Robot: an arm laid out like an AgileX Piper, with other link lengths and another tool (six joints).
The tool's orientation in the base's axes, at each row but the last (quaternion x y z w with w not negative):
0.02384, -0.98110, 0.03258, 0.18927
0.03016, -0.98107, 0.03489, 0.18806
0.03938, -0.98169, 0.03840, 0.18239
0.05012, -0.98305, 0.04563, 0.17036
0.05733, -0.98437, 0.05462, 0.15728
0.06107, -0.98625, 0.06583, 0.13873
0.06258, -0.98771, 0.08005, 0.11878
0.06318, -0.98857, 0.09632, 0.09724
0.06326, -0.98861, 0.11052, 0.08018
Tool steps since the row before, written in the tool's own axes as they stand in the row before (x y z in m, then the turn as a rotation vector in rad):
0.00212, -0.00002, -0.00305, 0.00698, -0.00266, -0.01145
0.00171, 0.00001, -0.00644, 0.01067, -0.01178, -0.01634
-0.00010, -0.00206, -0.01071, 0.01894, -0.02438, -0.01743
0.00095, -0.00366, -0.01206, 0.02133, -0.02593, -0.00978
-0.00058, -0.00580, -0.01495, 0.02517, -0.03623, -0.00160
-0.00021, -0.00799, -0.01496, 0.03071, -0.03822, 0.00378
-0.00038, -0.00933, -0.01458, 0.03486, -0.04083, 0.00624
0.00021, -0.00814, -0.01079, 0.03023, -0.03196, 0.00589
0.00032, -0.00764, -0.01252, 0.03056, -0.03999, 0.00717
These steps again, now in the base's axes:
-0.00084, 0.00013, 0.00362, -0.00208, -0.00206, 0.01335
0.00078, 0.00045, 0.00660, -0.00305, -0.01092, 0.01978
0.00408, -0.00108, 0.01006, -0.00921, -0.02387, 0.02455
0.00351, -0.00242, 0.01190, -0.01380, -0.02642, 0.01830
0.00584, -0.00379, 0.01446, -0.01856, -0.03798, 0.01271
0.00528, -0.00564, 0.01510, -0.02500, -0.04130, 0.00936
0.00497, -0.00658, 0.01523, -0.02918, -0.04471, 0.00839
0.00291, -0.00576, 0.01188, -0.02589, -0.03552, 0.00620
0.00259, -0.00456, 0.01370, -0.02525, -0.04361, 0.00670

